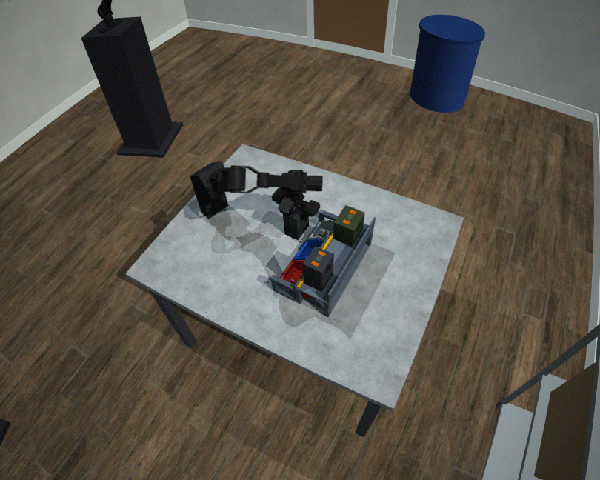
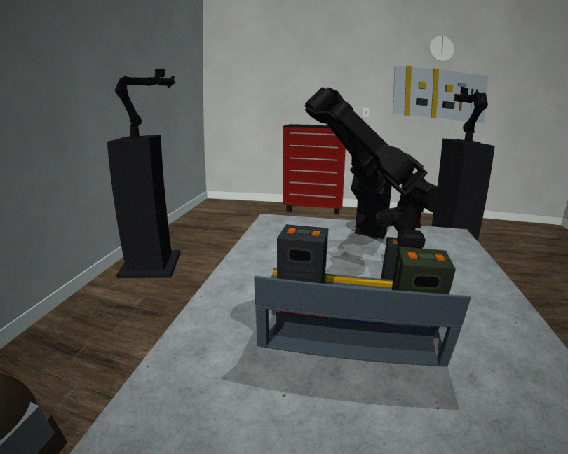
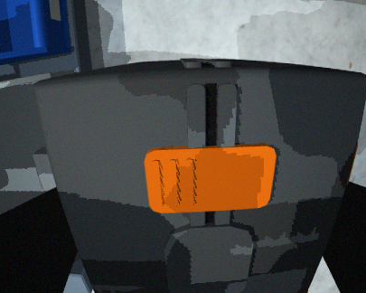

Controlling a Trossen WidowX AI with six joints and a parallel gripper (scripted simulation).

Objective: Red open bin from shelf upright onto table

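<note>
Right now the red open bin is 60 mm ahead of my hand, 260 mm to the right of it and 80 mm below it. Also, from my hand: yellow rail: 130 mm ahead, 160 mm to the right, 10 mm below; then grey bin: 140 mm ahead, 50 mm to the right, 80 mm below; then blue bin: 100 mm ahead, 150 mm to the right, 80 mm below.
</note>
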